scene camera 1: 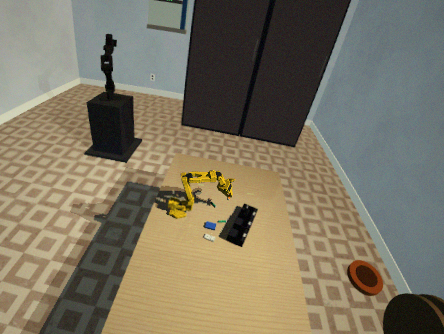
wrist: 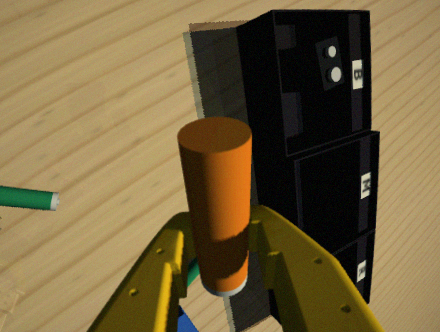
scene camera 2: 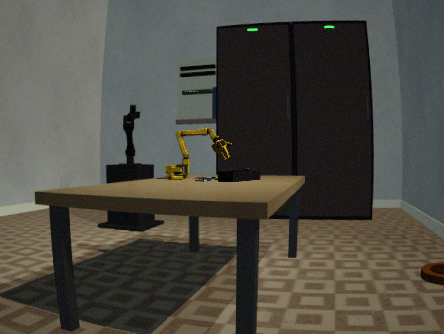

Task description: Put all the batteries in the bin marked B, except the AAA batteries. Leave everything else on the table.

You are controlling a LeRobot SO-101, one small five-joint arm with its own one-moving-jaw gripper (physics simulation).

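Frame: origin at the arm's base, x ahead, y down, z left, level; metres.
Seen in the pictures: hand, its tool point: [scene camera 1: 228, 196] [wrist: 194, 228] [scene camera 2: 225, 158]; arm's base, origin of its link: [scene camera 1: 182, 211] [scene camera 2: 180, 179].
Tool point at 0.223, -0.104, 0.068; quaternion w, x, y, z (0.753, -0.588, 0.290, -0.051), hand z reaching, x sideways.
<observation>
Offsets run from my tool point to a thing's middle, as dx, dy, dz. "spot": to the spot under its first point. Level surfaces: height alone.
My gripper [scene camera 1: 230, 196] [scene camera 2: 227, 157] [wrist: 220, 220] is shut on an orange battery {+0.006, -0.005, +0.000} [wrist: 217, 190], holding it by its lower part in the wrist view, raised above the table. The three-part black bin {+0.099, +0.081, -0.095} [scene camera 1: 241, 239] [scene camera 2: 237, 176] [wrist: 261, 135] stands beside and below it. Its compartment marked B {spot: +0.134, +0.097, -0.050} [wrist: 317, 117] is at the top of the wrist view, with a dark block battery {+0.115, +0.073, -0.001} [wrist: 325, 64] with two round silver studs inside. A slim green battery {-0.065, +0.099, +0.019} [scene camera 1: 212, 204] [wrist: 25, 197] lies on the table. Another green battery {-0.008, +0.099, -0.091} [scene camera 1: 221, 221] [wrist: 193, 272] lies near the bin, partly hidden by a jaw in the wrist view.
A blue block {-0.065, +0.099, -0.132} [scene camera 1: 210, 226] [wrist: 186, 323] and a white domino-like piece {-0.062, +0.100, -0.205} [scene camera 1: 209, 237] lie on the wooden table {dy +0.104} [scene camera 1: 200, 280] [scene camera 2: 150, 192] to the left of the bin. Compartments marked M {spot: +0.120, +0.097, -0.129} [wrist: 330, 200] and apparently R {spot: +0.108, +0.081, -0.191} [wrist: 350, 260] adjoin B.
</observation>
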